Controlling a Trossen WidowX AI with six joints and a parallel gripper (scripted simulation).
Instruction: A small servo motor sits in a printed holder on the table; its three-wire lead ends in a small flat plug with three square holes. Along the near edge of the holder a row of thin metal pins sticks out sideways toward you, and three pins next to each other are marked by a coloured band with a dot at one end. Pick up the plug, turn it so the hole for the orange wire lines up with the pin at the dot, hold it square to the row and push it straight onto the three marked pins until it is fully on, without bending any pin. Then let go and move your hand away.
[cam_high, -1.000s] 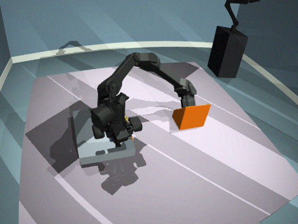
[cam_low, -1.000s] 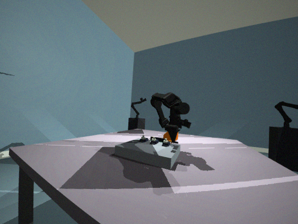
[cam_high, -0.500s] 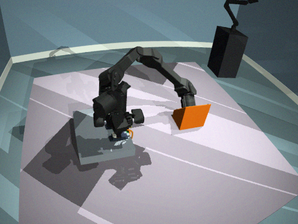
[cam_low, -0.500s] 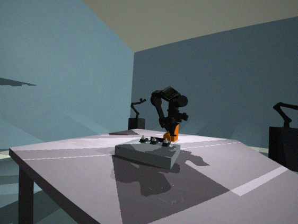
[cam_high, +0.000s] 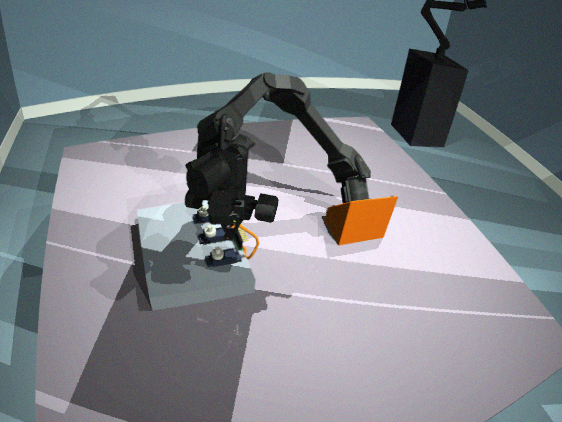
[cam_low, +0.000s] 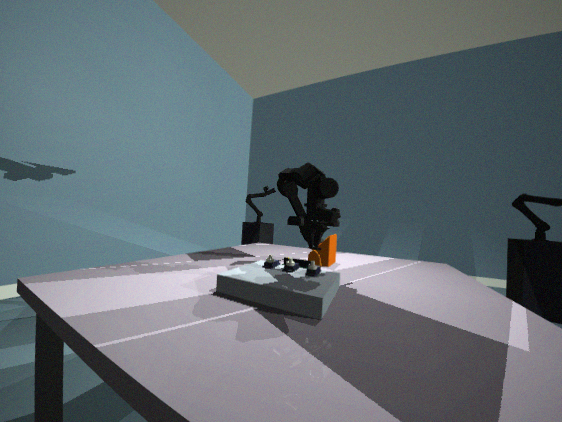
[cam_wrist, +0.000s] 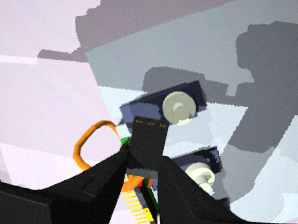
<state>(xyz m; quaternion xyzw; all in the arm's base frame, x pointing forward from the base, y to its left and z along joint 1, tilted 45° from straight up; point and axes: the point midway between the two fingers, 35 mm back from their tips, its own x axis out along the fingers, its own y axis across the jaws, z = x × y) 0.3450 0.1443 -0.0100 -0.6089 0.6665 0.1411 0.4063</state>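
My gripper tip is now 2 cm past the yellow band, 10 cm to the left of it and 5 cm above it. From my gripper tip the other things lie so: grey printed holder 13 cm ahead, 5 cm to the right, 10 cm below.
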